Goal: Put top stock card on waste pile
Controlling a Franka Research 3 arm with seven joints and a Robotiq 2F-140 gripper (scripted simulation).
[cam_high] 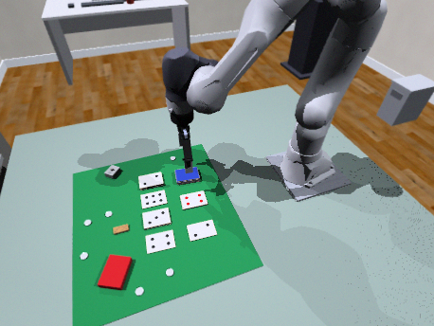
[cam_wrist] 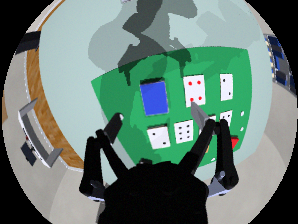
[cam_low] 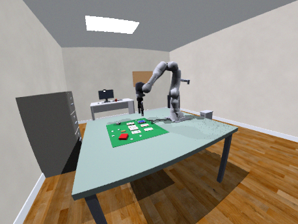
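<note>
Now: hand 140 mm short of the white card, 30 mm to the left of it and 100 mm above it. Also, from my hand: green mat: 160 mm ahead, 120 mm to the left, 130 mm below; then grey block: 270 mm ahead, 130 mm to the right, 100 mm below; then red box: 310 mm ahead, 290 mm to the left, 100 mm below.
</note>
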